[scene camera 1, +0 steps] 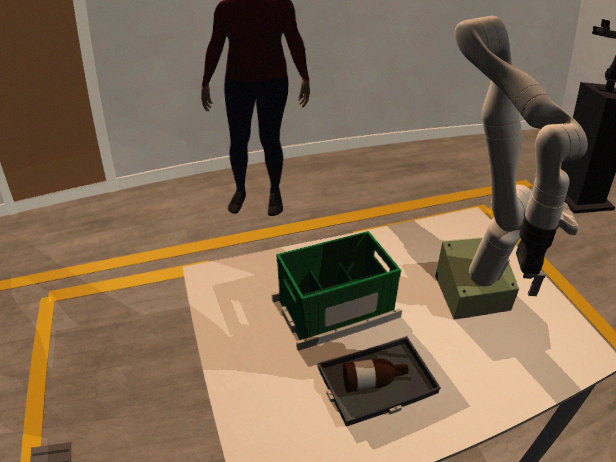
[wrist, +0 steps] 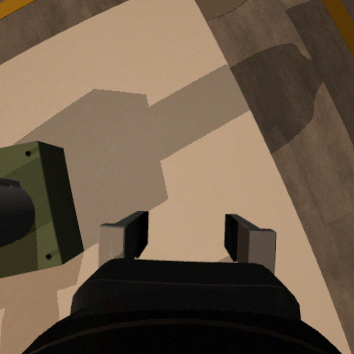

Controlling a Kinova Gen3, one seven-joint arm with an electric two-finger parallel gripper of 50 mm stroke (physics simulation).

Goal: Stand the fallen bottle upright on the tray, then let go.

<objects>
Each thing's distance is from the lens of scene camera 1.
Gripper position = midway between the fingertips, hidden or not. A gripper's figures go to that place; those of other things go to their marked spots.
my gripper [scene camera 1: 529, 286]: 1.07 m
brown bottle [scene camera 1: 362, 375]: 1.12 m
</objects>
